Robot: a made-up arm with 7 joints. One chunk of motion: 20 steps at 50 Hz.
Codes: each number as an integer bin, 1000 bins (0 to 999) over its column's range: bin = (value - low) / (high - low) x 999, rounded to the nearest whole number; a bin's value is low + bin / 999 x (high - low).
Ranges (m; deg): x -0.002..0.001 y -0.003..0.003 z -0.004..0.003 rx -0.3..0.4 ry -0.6..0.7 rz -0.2..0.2
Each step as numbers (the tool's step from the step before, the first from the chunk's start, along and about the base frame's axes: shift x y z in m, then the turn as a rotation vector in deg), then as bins.
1 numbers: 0.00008 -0.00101 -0.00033 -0.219 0.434 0.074
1 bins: 693 331 524 116 795 684
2 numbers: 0.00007 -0.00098 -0.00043 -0.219 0.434 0.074
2 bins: 689 336 509 116 795 684
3 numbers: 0.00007 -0.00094 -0.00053 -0.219 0.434 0.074
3 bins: 689 343 495 116 795 684
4 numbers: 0.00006 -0.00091 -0.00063 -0.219 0.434 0.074
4 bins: 686 348 481 116 795 684
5 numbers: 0.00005 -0.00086 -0.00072 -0.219 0.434 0.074
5 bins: 683 356 468 116 795 684
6 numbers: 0.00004 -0.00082 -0.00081 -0.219 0.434 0.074
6 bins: 679 363 455 116 795 684
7 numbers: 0.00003 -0.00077 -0.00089 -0.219 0.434 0.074
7 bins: 676 371 444 116 795 684
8 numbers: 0.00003 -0.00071 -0.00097 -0.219 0.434 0.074
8 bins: 676 381 432 116 795 684
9 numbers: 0.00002 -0.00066 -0.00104 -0.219 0.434 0.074
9 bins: 673 390 422 116 795 684
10 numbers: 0.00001 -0.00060 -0.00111 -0.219 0.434 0.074
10 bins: 669 400 412 116 795 684
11 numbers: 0.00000 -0.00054 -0.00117 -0.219 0.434 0.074
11 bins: 666 410 404 116 795 684
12 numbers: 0.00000 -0.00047 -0.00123 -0.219 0.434 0.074
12 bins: 666 421 395 116 795 684
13 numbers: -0.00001 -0.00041 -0.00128 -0.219 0.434 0.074
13 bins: 663 431 388 116 795 684
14 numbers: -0.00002 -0.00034 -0.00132 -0.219 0.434 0.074
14 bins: 659 443 382 116 795 684
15 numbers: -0.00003 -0.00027 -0.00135 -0.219 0.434 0.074
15 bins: 656 455 378 116 795 684
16 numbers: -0.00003 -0.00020 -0.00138 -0.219 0.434 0.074
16 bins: 656 466 374 116 795 684
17 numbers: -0.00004 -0.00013 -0.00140 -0.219 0.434 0.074
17 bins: 653 478 371 116 795 684
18 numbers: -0.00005 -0.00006 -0.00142 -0.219 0.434 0.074
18 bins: 649 490 368 116 795 684
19 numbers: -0.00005 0.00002 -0.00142 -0.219 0.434 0.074
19 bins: 649 503 368 116 795 684
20 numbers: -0.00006 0.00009 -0.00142 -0.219 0.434 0.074
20 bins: 646 514 368 116 795 684
